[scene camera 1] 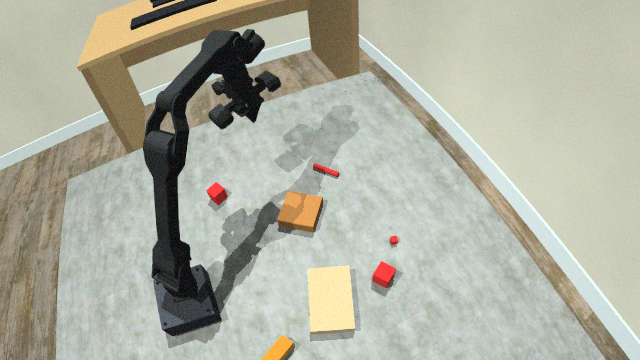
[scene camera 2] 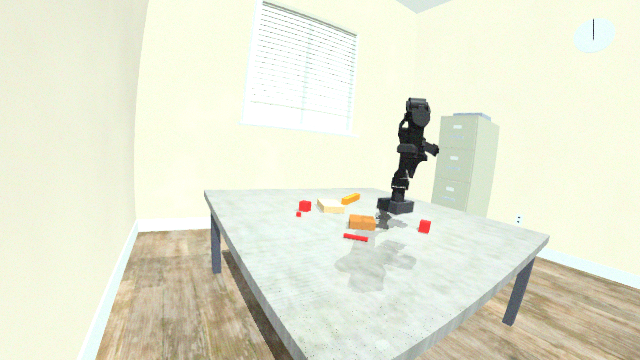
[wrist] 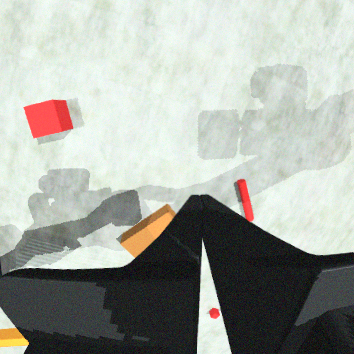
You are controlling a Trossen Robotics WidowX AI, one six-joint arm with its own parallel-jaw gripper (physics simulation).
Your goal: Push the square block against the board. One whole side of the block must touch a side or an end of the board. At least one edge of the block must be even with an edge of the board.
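Places are measured from the arm's base along level axes (x ahead, y left, z up), in centimetres.
Pixels of known places: gripper, between the fingertips: [scene camera 1: 253, 121] [scene camera 2: 410, 178] [wrist: 198, 202]; arm's base, origin of its link: [scene camera 1: 183, 288] [scene camera 2: 397, 200].
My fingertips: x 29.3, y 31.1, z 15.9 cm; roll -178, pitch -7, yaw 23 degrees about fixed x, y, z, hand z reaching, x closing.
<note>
Ahead of a thing's pixels: the offset from my fingertips to its top centre.
The square block {dz -18.5, dx +5.0, dy -17.1 cm} [scene camera 1: 301, 209] [scene camera 2: 362, 222] [wrist: 150, 231] is orange-brown and lies flat on the table, partly hidden by the fingers in the wrist view. The board {dz -18.5, dx +3.5, dy -43.6 cm} [scene camera 1: 331, 300] [scene camera 2: 331, 205] is cream and rectangular and lies flat. In scene camera 1 it is below the block and slightly to the right. A gap separates the two, and the block is turned relative to the board. The board does not show in the wrist view. My gripper [scene camera 1: 254, 120] [wrist: 198, 202] is shut with nothing between its fingers, raised high above the table and away from the block and board.
A red rod {dz -20.1, dx +16.4, dy -5.5 cm} [scene camera 1: 326, 170] [scene camera 2: 355, 237] [wrist: 245, 200] lies beyond the block. One red cube {dz -17.5, dx -16.1, dy -2.4 cm} [scene camera 1: 217, 193] [scene camera 2: 424, 226] [wrist: 49, 119] is left of it. Another red cube {dz -17.5, dx +17.3, dy -42.6 cm} [scene camera 1: 384, 274] [scene camera 2: 304, 206] and a tiny one {dz -19.9, dx +24.1, dy -34.4 cm} [scene camera 1: 394, 240] [scene camera 2: 298, 214] are right of the board. An orange bar {dz -18.4, dx -17.9, dy -55.8 cm} [scene camera 1: 279, 348] [scene camera 2: 350, 199] lies nearby.
</note>
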